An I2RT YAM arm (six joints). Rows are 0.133 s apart.
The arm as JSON. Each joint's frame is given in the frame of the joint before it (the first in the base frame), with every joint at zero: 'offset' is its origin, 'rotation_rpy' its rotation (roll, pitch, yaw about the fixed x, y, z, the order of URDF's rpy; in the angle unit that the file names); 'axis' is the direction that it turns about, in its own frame. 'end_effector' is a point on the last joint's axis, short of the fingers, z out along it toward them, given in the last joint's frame.
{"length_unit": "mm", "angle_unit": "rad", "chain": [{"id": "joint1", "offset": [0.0, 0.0, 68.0], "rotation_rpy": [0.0, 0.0, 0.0], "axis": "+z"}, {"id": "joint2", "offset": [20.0, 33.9, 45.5], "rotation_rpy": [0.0, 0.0, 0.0], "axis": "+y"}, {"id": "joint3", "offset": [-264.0, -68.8, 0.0], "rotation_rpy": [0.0, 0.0, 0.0], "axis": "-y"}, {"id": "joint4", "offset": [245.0, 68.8, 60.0], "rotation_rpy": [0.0, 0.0, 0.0], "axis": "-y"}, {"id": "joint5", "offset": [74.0, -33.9, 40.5], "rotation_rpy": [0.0, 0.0, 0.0], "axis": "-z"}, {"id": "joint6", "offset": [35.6, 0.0, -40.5], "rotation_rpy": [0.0, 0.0, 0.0], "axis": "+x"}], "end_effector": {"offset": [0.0, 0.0, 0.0], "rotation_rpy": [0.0, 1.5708, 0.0]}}
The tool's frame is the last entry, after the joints.
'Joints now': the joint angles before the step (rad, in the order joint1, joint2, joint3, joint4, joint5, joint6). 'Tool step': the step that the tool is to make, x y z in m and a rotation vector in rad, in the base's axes. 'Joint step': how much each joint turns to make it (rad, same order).
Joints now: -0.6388 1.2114 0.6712 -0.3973 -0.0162 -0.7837
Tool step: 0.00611 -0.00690 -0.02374 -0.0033 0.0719 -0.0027
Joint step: -0.0023 0.0980 -0.0214 0.0638 0.0377 -0.0256
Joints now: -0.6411 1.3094 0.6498 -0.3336 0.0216 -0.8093
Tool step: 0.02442 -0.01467 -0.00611 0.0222 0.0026 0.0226
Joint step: 0.0077 0.1374 0.0840 0.0381 -0.0218 -0.0038
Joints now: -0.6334 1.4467 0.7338 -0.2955 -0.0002 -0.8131
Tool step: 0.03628 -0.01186 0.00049 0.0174 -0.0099 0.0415
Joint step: 0.0366 0.1419 0.1357 0.0043 -0.0195 0.0064
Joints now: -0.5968 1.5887 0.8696 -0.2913 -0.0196 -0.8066
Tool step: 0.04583 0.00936 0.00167 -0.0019 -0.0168 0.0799
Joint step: 0.0988 0.1190 0.1331 0.0015 0.0042 0.0197
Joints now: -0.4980 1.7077 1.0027 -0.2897 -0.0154 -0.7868
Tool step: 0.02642 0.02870 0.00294 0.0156 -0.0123 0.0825
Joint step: 0.1072 0.0351 0.0530 -0.0130 -0.0027 0.0313
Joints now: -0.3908 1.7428 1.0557 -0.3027 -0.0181 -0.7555
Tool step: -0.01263 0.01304 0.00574 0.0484 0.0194 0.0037
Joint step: 0.0190 -0.0607 -0.0366 -0.0591 -0.0237 0.0331
